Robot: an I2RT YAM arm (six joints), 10 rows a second.
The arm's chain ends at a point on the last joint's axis. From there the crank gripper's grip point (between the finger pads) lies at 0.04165 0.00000 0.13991 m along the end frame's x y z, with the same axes.
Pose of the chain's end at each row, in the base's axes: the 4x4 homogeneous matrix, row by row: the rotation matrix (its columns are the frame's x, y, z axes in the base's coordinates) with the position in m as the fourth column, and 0 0 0 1 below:
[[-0.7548 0.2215 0.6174 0.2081], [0.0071 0.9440 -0.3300 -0.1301], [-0.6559 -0.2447 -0.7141 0.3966], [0 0 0 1]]
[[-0.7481 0.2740 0.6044 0.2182], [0.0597 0.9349 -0.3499 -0.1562], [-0.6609 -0.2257 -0.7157 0.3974], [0 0 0 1]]
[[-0.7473 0.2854 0.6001 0.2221], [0.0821 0.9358 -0.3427 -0.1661], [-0.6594 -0.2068 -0.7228 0.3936], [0 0 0 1]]
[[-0.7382 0.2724 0.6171 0.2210], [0.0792 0.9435 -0.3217 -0.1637], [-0.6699 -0.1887 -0.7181 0.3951], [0 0 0 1]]
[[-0.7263 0.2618 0.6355 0.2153], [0.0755 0.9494 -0.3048 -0.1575], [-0.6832 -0.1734 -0.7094 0.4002], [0 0 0 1]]
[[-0.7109 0.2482 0.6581 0.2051], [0.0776 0.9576 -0.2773 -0.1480], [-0.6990 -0.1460 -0.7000 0.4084], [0 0 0 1]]
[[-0.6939 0.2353 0.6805 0.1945], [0.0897 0.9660 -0.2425 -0.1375], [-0.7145 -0.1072 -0.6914 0.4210], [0 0 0 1]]
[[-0.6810 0.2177 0.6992 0.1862], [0.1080 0.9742 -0.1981 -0.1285], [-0.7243 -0.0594 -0.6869 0.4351], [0 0 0 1]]
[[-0.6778 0.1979 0.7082 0.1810], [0.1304 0.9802 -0.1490 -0.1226], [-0.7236 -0.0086 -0.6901 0.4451], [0 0 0 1]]
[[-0.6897 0.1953 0.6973 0.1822], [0.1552 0.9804 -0.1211 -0.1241], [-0.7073 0.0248 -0.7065 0.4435], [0 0 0 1]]
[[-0.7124 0.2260 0.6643 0.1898], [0.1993 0.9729 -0.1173 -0.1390], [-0.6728 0.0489 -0.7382 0.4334], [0 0 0 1]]
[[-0.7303 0.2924 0.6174 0.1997], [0.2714 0.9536 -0.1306 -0.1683], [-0.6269 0.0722 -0.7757 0.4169], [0 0 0 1]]
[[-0.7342 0.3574 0.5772 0.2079], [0.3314 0.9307 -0.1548 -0.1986], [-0.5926 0.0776 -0.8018 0.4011], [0 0 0 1]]
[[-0.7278 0.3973 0.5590 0.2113], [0.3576 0.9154 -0.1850 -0.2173], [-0.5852 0.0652 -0.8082 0.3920], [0 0 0 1]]
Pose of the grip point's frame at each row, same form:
[[-0.7548 0.2215 0.6174 0.2630], [0.0071 0.9440 -0.3300 -0.1760], [-0.6559 -0.2447 -0.7141 0.2694], [0 0 0 1]]
[[-0.7481 0.2740 0.6044 0.2716], [0.0597 0.9349 -0.3499 -0.2027], [-0.6609 -0.2257 -0.7157 0.2697], [0 0 0 1]]
[[-0.7473 0.2854 0.6001 0.2749], [0.0821 0.9358 -0.3427 -0.2106], [-0.6594 -0.2068 -0.7228 0.2650], [0 0 0 1]]
[[-0.7382 0.2724 0.6171 0.2766], [0.0792 0.9435 -0.3217 -0.2054], [-0.6699 -0.1887 -0.7181 0.2667], [0 0 0 1]]
[[-0.7263 0.2618 0.6355 0.2740], [0.0755 0.9494 -0.3048 -0.1970], [-0.6832 -0.1734 -0.7094 0.2725], [0 0 0 1]]
[[-0.7109 0.2482 0.6581 0.2676], [0.0776 0.9576 -0.2773 -0.1836], [-0.6990 -0.1460 -0.7000 0.2813], [0 0 0 1]]
[[-0.6939 0.2353 0.6805 0.2608], [0.0897 0.9660 -0.2425 -0.1677], [-0.7145 -0.1072 -0.6914 0.2945], [0 0 0 1]]
[[-0.6810 0.2177 0.6992 0.2557], [0.1080 0.9742 -0.1981 -0.1517], [-0.7243 -0.0594 -0.6869 0.3088], [0 0 0 1]]
[[-0.6778 0.1979 0.7082 0.2519], [0.1304 0.9802 -0.1490 -0.1380], [-0.7236 -0.0086 -0.6901 0.3184], [0 0 0 1]]
[[-0.6897 0.1953 0.6973 0.2510], [0.1552 0.9804 -0.1211 -0.1346], [-0.7073 0.0248 -0.7065 0.3152], [0 0 0 1]]
[[-0.7124 0.2260 0.6643 0.2531], [0.1993 0.9729 -0.1173 -0.1471], [-0.6728 0.0489 -0.7382 0.3021], [0 0 0 1]]
[[-0.7303 0.2924 0.6174 0.2557], [0.2714 0.9536 -0.1306 -0.1753], [-0.6269 0.0722 -0.7757 0.2823], [0 0 0 1]]
[[-0.7342 0.3574 0.5772 0.2581], [0.3314 0.9307 -0.1548 -0.2065], [-0.5926 0.0776 -0.8018 0.2642], [0 0 0 1]]
[[-0.7278 0.3973 0.5590 0.2592], [0.3576 0.9154 -0.1850 -0.2283], [-0.5852 0.0652 -0.8082 0.2546], [0 0 0 1]]

